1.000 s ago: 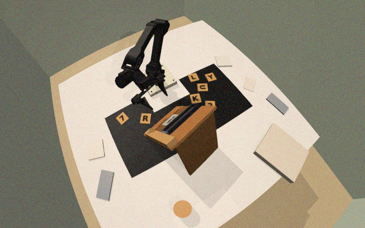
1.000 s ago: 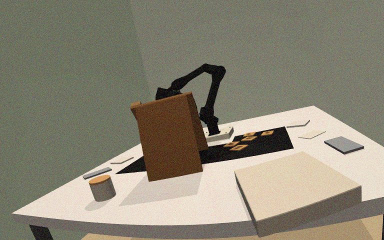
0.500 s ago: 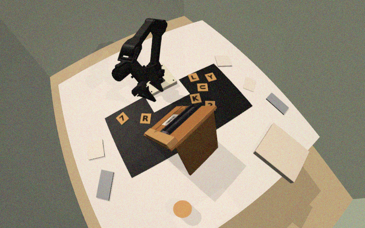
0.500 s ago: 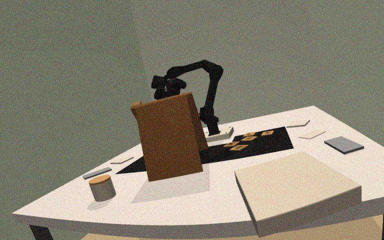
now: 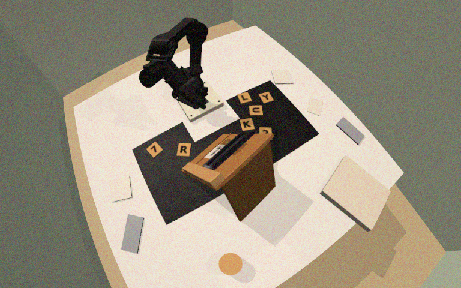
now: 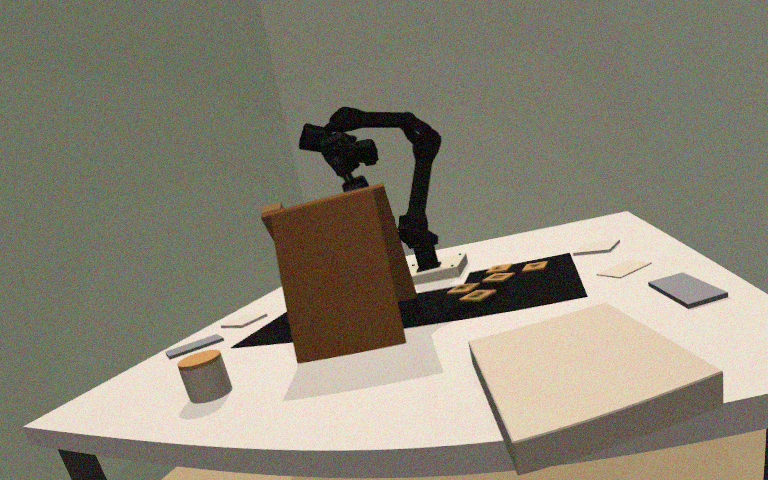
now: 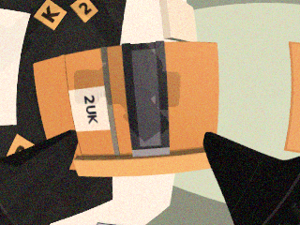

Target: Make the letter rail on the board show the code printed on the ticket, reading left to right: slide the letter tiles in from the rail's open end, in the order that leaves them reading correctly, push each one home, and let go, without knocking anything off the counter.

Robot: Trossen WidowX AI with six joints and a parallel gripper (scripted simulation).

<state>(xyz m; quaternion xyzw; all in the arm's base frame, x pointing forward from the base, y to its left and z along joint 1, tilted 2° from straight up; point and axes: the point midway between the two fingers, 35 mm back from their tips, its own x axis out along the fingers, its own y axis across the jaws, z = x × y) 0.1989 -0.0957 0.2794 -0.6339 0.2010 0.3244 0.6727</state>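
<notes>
My gripper tip is now 200 mm to the right of the k tile and 280 mm above it. Also, from my gripper tip: letter tile 90 mm ahead, 240 mm to the left, 280 mm below; black mat 20 mm behind, 80 mm to the left, 280 mm below; white ticket 70 mm ahead, 10 mm to the right, 190 mm below.
</notes>
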